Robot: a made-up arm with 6 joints. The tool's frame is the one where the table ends. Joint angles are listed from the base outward.
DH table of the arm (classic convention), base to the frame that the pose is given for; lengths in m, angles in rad. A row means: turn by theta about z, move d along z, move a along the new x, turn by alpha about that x. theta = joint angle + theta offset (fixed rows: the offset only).
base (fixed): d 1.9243, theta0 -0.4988, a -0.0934, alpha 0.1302
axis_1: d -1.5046, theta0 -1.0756, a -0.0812, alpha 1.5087
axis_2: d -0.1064, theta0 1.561, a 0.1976, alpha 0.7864
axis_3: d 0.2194, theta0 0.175, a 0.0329, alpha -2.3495
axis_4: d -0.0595, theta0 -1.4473, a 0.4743, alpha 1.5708
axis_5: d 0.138, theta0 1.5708, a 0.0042, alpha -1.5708
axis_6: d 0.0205, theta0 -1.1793, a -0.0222, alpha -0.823
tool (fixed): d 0.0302, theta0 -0.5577, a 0, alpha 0
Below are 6 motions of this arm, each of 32 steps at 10 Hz.
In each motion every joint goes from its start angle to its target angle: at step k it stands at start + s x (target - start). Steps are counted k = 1, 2, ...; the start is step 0. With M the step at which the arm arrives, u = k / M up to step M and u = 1 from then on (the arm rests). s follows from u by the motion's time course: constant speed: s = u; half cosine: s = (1 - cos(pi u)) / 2; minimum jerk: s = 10 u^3 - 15 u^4 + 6 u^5.
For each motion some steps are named. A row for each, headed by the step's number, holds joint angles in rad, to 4 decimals.
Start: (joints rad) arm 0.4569 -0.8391 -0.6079 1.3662 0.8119 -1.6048
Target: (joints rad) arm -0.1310 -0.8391 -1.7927 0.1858 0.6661 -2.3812
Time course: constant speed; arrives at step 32
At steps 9, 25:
9: 0.2916 -0.8391 -0.9411 1.0342 0.7709 -1.8232
25: -0.0024 -0.8391 -1.5335 0.4440 0.6980 -2.2114

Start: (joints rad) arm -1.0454 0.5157 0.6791 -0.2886 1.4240 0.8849
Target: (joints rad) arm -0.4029 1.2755 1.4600 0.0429 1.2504 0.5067
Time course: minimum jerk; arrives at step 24
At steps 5, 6, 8, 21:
5: -1.0039 0.5647 0.7295 -0.2672 1.4128 0.8605
6: -0.9789 0.5944 0.7599 -0.2543 1.4060 0.8458
8: -0.9106 0.6752 0.8430 -0.2190 1.3876 0.8055
21: -0.4132 1.2633 1.4475 0.0376 1.2532 0.5128

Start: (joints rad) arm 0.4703 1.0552 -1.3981 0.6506 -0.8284 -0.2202
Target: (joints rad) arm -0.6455 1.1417 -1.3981 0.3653 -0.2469 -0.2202
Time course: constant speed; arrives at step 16
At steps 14, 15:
14: -0.5060 1.1309 -1.3981 0.4010 -0.3196 -0.2202
15: -0.5758 1.1363 -1.3981 0.3831 -0.2832 -0.2202

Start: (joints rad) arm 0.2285 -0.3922 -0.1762 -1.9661 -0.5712 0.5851
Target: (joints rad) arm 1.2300 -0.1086 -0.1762 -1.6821 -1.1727 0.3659
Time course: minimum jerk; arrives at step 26
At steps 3, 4, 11, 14, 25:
3: 0.2413 -0.3886 -0.1762 -1.9625 -0.5789 0.5823
4: 0.2571 -0.3841 -0.1762 -1.9580 -0.5884 0.5788
11: 0.5871 -0.2907 -0.1762 -1.8644 -0.7866 0.5066
14: 0.8012 -0.2300 -0.1762 -1.8037 -0.9152 0.4598
25: 1.2295 -0.1088 -0.1762 -1.6823 -1.1724 0.3660

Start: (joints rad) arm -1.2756 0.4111 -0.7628 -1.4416 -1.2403 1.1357
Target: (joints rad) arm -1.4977 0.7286 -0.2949 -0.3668 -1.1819 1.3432
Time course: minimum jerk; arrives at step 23
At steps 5, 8, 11, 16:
5: -1.2916 0.4340 -0.7290 -1.3641 -1.2361 1.1507
8: -1.3271 0.4847 -0.6543 -1.1925 -1.2268 1.1838
11: -1.3776 0.5569 -0.5479 -0.9480 -1.2135 1.2310
16: -1.4602 0.6750 -0.3739 -0.5483 -1.1918 1.3082

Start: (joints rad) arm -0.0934 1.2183 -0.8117 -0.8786 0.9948 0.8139
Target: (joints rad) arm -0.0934 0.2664 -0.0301 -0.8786 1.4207 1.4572
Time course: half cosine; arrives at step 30
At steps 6, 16, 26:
6: -0.0934 1.1274 -0.7371 -0.8786 1.0355 0.8753
16: -0.0934 0.6926 -0.3801 -0.8786 1.2300 1.1692
26: -0.0934 0.3075 -0.0639 -0.8786 1.4023 1.4294

